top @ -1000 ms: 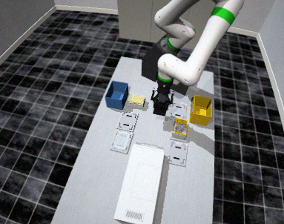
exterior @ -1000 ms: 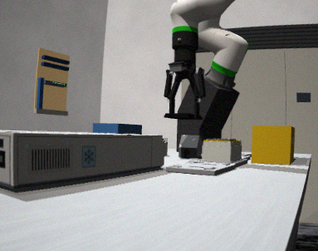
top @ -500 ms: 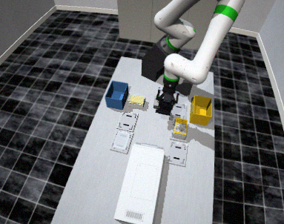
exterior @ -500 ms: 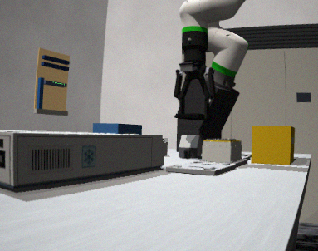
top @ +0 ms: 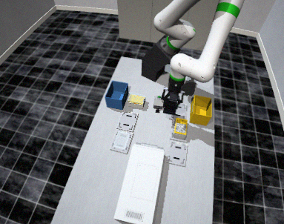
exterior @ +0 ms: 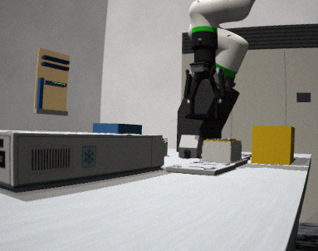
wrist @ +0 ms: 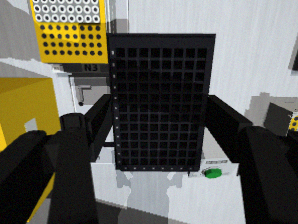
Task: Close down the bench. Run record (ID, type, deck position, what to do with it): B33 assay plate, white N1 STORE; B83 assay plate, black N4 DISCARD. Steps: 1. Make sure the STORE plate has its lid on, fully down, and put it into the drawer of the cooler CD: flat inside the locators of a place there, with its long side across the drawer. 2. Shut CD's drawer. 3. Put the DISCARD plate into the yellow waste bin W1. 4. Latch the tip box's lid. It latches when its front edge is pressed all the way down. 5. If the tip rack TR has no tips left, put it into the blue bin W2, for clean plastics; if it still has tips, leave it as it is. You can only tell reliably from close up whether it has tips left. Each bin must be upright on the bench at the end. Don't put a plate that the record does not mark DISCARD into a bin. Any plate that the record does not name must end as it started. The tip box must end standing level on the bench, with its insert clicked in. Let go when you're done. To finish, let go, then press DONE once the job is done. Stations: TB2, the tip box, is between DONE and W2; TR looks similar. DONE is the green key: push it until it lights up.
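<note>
My gripper is now 230 mm to the right of the yellow bin W1, 130 mm above it and 100 mm past it. Round my hand: black assay plate: 20 mm below; green done key: 130 mm behind, 100 mm to the right, 100 mm below; yellow-topped tip holder: 110 mm below, 100 mm to the left, 80 mm ahead.
</note>
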